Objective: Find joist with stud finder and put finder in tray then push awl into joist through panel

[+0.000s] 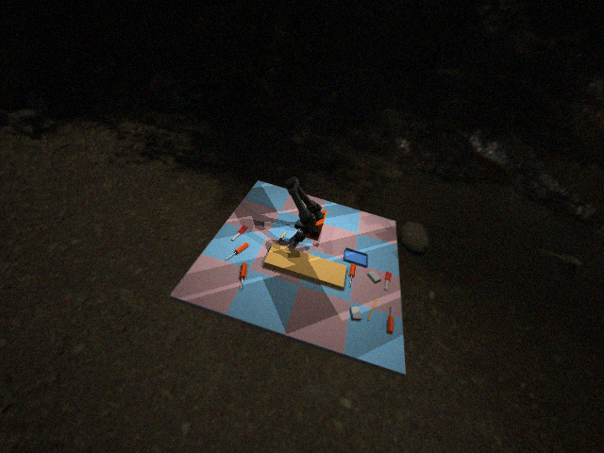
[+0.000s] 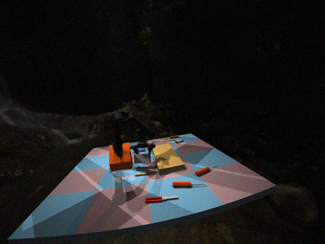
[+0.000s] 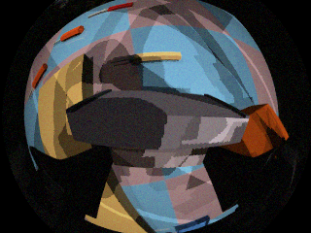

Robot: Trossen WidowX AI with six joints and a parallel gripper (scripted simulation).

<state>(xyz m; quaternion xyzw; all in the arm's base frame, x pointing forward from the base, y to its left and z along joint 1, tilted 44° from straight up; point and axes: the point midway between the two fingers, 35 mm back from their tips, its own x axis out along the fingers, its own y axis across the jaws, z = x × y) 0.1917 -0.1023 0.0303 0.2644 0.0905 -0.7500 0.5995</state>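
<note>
Right now my gripper tip is 13 cm to the left of the awl, 7 cm above it and 1 cm past it. Round my gripper tip: blue tray 42 cm to the left, 6 cm below, 2 cm behind; stud finder 2 cm behind.
</note>
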